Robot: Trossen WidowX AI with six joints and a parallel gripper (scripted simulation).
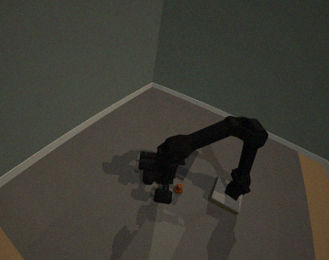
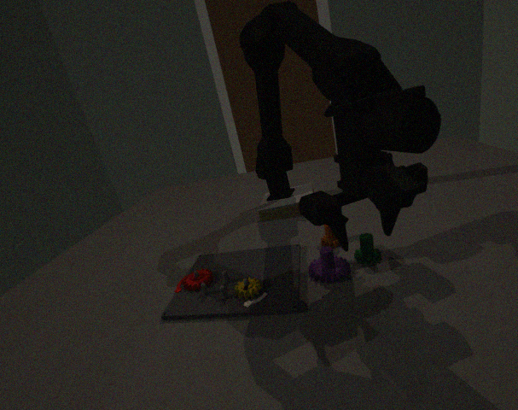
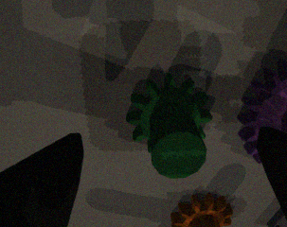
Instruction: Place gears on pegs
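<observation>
Now: gripper tip 10 mm above the green gear. From my gripper tip the other things lie so: purple gear (60 mm to the right, 40 mm ahead, 10 mm below); yellow gear (180 mm to the right, 100 mm ahead, 10 mm below); orange gear (60 mm to the right, 50 mm behind, 10 mm below).
</observation>
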